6 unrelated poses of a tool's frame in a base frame.
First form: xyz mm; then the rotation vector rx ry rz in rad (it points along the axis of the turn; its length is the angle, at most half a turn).
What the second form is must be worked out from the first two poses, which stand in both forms.
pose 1, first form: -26, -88, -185, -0.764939, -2.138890, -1.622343
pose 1, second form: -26, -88, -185, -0.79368, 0.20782, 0.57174, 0.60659, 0.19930, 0.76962
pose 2, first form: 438, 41, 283, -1.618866, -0.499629, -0.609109
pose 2, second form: 438, 41, 283, 0.76495, -0.02312, 0.64367, 0.63577, -0.13303, -0.76033
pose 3, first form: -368, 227, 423, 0.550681, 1.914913, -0.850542
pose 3, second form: -368, 227, 423, -0.46020, 0.02574, -0.88744, 0.67570, 0.65853, -0.33130
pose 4, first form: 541, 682, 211, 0.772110, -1.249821, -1.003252
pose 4, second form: 541, 682, 211, 0.02064, -0.91972, 0.39203, 0.18383, 0.38892, 0.90274
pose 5, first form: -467, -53, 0, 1.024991, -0.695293, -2.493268
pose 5, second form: -467, -53, 0, -0.67420, -0.49159, -0.55118, 0.13542, -0.81592, 0.56208
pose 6, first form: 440, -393, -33, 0.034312, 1.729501, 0.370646
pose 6, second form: 440, -393, -33, -0.19656, 0.22810, -0.95359, -0.18271, 0.94701, 0.26419
